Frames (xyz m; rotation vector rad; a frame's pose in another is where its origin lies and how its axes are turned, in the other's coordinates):
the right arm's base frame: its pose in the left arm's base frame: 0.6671 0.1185 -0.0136 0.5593 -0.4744 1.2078
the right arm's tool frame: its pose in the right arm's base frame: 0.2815 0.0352 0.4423 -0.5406 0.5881 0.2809
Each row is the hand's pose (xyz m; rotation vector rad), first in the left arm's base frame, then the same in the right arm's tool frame.
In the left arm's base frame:
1: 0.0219 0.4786 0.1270 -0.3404 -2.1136 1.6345
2: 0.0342 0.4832 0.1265 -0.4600 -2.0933 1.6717
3: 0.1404 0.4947 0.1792 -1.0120 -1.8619 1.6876
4: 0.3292 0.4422 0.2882 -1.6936 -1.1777 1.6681
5: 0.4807 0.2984 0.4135 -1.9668 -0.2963 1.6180
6: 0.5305 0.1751 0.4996 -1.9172 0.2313 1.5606
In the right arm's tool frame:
1: 0.2889 0.8320 -0.0391 -0.9898 -1.2337 0.4624
2: 0.2955 0.8221 -0.0448 -1.0436 -1.1610 0.5147
3: 0.3269 0.7073 -0.0431 -1.2471 -0.7376 0.6151
4: 0.3117 0.4840 -0.0284 -1.3147 0.0251 0.7474
5: 0.2013 0.2713 0.0149 -1.0538 0.7306 0.8310
6: 0.0924 0.1690 0.0676 -0.7648 1.0742 0.8299

